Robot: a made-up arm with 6 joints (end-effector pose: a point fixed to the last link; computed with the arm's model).
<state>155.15 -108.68 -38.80 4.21 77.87 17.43</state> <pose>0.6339 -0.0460 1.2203 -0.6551 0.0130 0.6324 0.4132</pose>
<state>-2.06 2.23 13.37 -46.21 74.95 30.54</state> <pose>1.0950 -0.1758 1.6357 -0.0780 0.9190 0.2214 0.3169</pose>
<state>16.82 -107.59 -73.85 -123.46 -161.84 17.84</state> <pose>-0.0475 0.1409 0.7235 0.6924 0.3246 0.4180 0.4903</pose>
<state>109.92 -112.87 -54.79 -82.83 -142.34 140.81</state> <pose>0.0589 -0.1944 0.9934 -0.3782 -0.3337 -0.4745 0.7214</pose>
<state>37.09 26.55 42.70 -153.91 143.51 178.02</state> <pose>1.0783 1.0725 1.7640 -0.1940 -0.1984 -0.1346 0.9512</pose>
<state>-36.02 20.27 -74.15 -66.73 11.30 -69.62</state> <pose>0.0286 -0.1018 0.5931 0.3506 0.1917 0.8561 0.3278</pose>
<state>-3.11 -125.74 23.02 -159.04 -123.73 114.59</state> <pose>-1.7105 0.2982 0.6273 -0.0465 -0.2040 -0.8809 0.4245</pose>
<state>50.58 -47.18 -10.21 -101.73 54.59 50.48</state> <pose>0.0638 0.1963 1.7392 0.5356 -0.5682 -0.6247 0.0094</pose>
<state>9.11 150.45 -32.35 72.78 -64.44 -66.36</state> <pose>-0.5000 -0.1509 -0.4543 -0.4021 0.3755 0.2759 0.7882</pose>
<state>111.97 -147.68 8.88 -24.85 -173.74 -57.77</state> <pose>0.7261 -1.3071 0.2655 0.7776 -0.0866 0.0458 0.6211</pose>
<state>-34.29 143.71 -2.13 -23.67 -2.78 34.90</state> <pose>-0.3524 -0.0212 -0.7226 0.0180 0.1554 -0.5769 0.8017</pose>
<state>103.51 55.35 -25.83 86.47 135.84 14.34</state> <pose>-0.2385 1.2230 0.1912 -0.9229 -0.3683 -0.0496 0.1003</pose>
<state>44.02 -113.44 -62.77 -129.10 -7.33 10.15</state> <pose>-0.2279 -0.0079 0.8587 0.8352 0.1428 -0.5287 0.0500</pose>
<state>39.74 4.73 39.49 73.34 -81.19 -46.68</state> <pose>0.6900 0.4905 2.3961 0.0435 -0.8741 -0.2998 0.3796</pose>
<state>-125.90 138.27 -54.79 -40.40 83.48 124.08</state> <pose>0.0258 0.2600 0.2237 0.2944 -0.0232 -0.4666 0.8337</pose>
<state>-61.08 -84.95 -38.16 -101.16 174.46 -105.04</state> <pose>-0.0135 0.1547 1.3299 -0.1037 0.0299 -0.7884 0.6056</pose>
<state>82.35 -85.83 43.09 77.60 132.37 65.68</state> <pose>-0.1470 -1.8329 1.3783 0.5791 0.0945 0.1422 0.7972</pose>
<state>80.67 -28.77 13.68 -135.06 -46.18 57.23</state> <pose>-0.0921 0.4262 2.0892 0.9458 0.2829 -0.1356 0.0838</pose>
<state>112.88 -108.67 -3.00 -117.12 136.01 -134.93</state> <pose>0.2974 -1.0659 1.3380 0.5371 -0.4748 0.2982 0.6302</pose>
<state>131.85 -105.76 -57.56 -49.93 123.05 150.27</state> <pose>0.1682 -0.0648 0.9537 0.2563 -0.8592 -0.2291 0.3789</pose>
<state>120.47 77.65 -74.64 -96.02 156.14 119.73</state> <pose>-0.0802 -0.0390 0.5316 0.3654 0.5129 -0.6761 0.3824</pose>
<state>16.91 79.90 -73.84 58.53 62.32 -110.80</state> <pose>0.2232 -0.0854 0.2004 -0.0870 0.1122 -0.7961 0.5884</pose>
